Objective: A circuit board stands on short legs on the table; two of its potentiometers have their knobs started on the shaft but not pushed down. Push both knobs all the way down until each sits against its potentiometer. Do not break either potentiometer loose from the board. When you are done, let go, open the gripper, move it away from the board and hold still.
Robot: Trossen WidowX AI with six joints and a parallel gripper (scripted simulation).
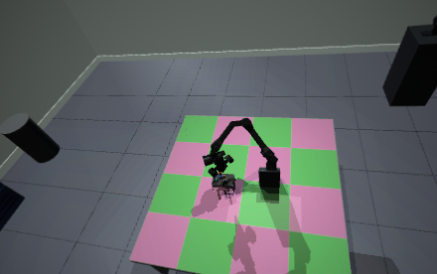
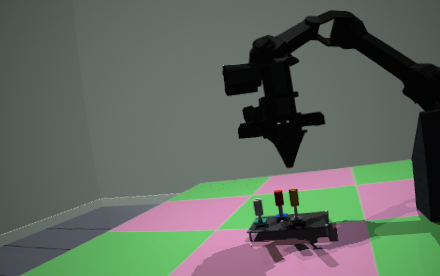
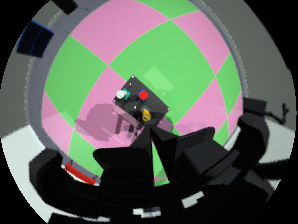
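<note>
Right now my gripper tip is 6 cm above the yellow knob.
</note>
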